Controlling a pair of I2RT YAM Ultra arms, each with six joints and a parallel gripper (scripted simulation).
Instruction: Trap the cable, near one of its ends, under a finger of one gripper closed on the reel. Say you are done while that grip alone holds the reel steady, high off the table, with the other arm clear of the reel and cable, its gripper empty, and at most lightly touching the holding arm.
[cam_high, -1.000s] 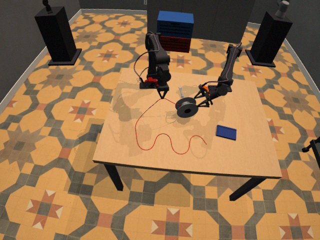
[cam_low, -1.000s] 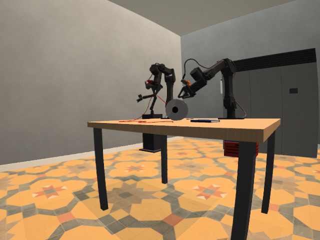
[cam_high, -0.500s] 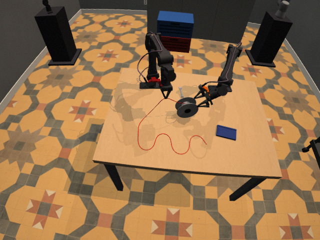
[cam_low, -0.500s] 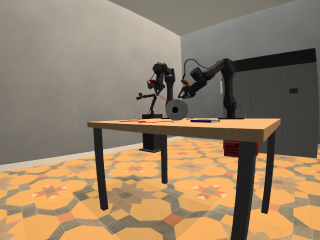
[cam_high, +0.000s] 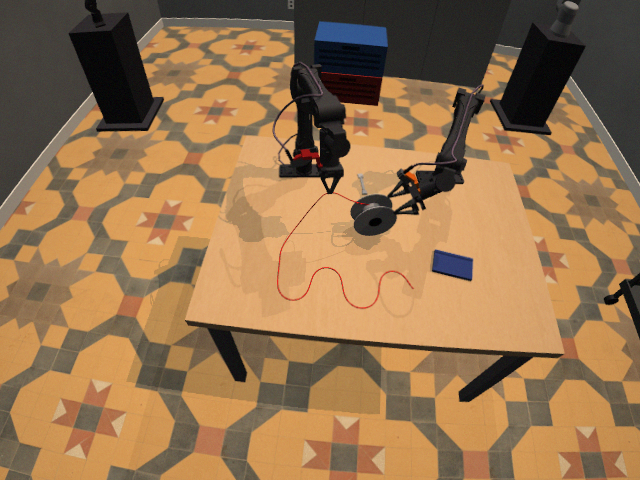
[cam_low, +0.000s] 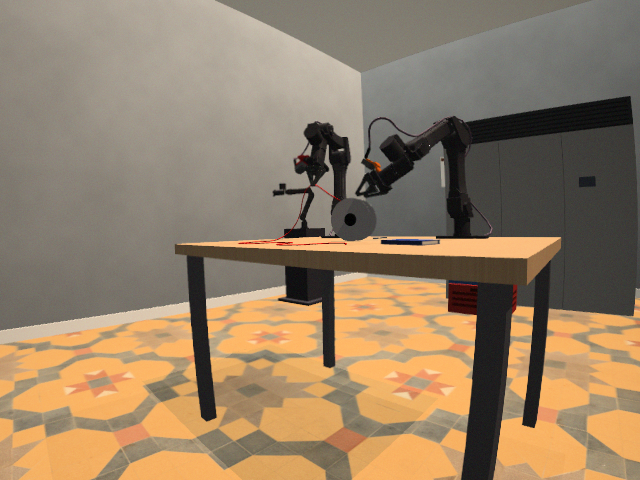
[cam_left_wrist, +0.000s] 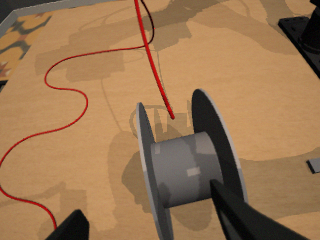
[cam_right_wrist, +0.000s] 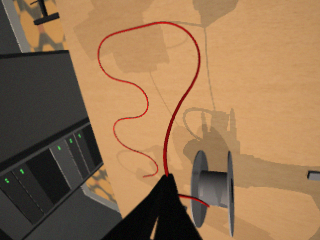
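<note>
My right hand is 160 mm to the right of the grey reel, 140 mm above it and 30 mm past it. Round my right hand: grey wrench: 260 mm behind, 210 mm below, 140 mm to the left.
Right now the grey reel is 90 mm below my left hand, 50 mm to the right of it and 20 mm behind it. The rest, counted from my left hand: grey wrench 250 mm behind, 160 mm below, 70 mm to the right.
</note>
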